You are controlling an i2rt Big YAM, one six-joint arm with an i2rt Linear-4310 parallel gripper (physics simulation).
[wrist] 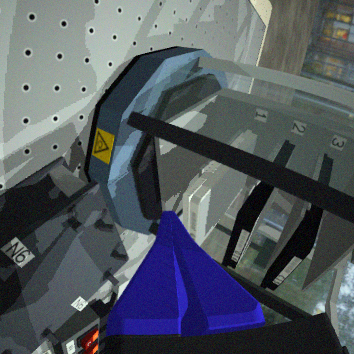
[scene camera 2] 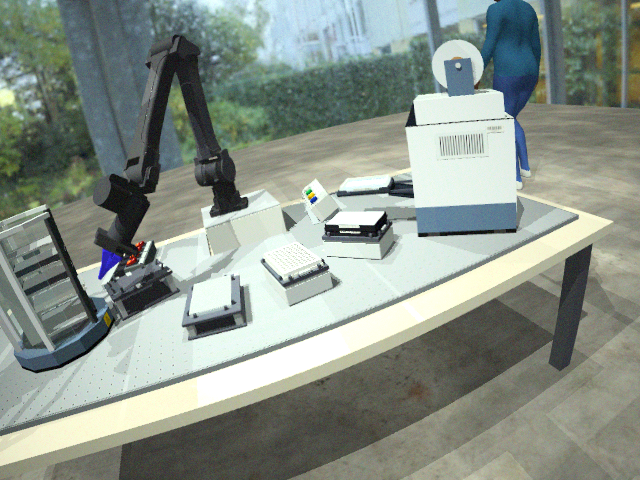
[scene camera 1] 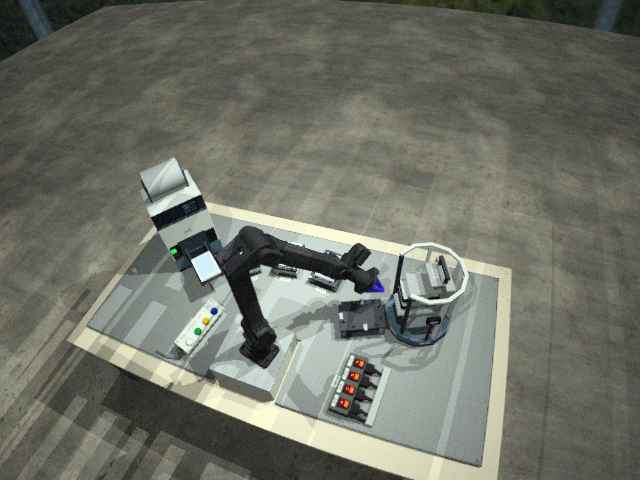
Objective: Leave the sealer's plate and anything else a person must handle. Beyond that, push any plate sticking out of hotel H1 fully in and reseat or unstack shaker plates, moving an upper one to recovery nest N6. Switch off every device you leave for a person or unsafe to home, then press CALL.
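Frame: origin at the arm's base, x ahead, y left, z up, level; centimetres.
Where they show: gripper, fingertip midpoint: [wrist: 167, 217] [scene camera 2: 99, 278] [scene camera 1: 383, 290]; arm's base at its link origin: [scene camera 2: 229, 209] [scene camera 1: 259, 350].
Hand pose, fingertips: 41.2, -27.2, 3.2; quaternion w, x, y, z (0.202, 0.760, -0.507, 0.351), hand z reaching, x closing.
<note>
Each offset is from my fingertips to the top centre of the thing, as dx, dy, dz. "spot": to the spot under its first point.
My gripper [scene camera 1: 379, 285] [scene camera 2: 103, 267] [wrist: 167, 217] is shut and empty, its blue fingers together between nest N6 @[-9.8, +4.0, -4.3] [scene camera 1: 356, 317] [wrist: 50, 280] and hotel H1 [scene camera 1: 413, 336] [scene camera 2: 67, 345] [wrist: 135, 80]. In the wrist view the tips appear beside the lowest white plate @[+0.5, -11.6, +0.0] [wrist: 199, 212]; contact is unclear. Two black plates @[+1.0, -12.2, +4.4] [wrist: 245, 225] @[+1.1, -12.1, +8.8] [wrist: 297, 245] sit above it. One shaker @[spot: -4.5, +58.1, -9.2] [scene camera 2: 356, 248] bears a dark plate with a white top; another @[spot: +7.2, +45.7, -9.9] [scene camera 2: 310, 289] bears a white well plate @[+0.5, +43.3, -5.0] [scene camera 2: 292, 259]. The sealer @[-12.3, +90.4, +33.7] [scene camera 1: 183, 227] [scene camera 2: 465, 170] has a white plate @[-24.1, +67.0, +0.6] [scene camera 1: 206, 266] [scene camera 2: 367, 183] on its extended tray. The switches @[spot: -36.2, -5.4, -6.9] [scene camera 1: 349, 388] glow orange-red.
The button box @[-44.2, +55.4, -3.5] [scene camera 1: 180, 346] [scene camera 2: 325, 205] has coloured buttons and stands left of the arm base. A low dark stand [scene camera 2: 191, 330] with a white plate @[+4.5, +25.6, -7.2] [scene camera 2: 211, 295] is beside N6. A person [scene camera 2: 511, 51] stands behind the sealer. The hotel's posts and clear walls rise close to my fingers.
</note>
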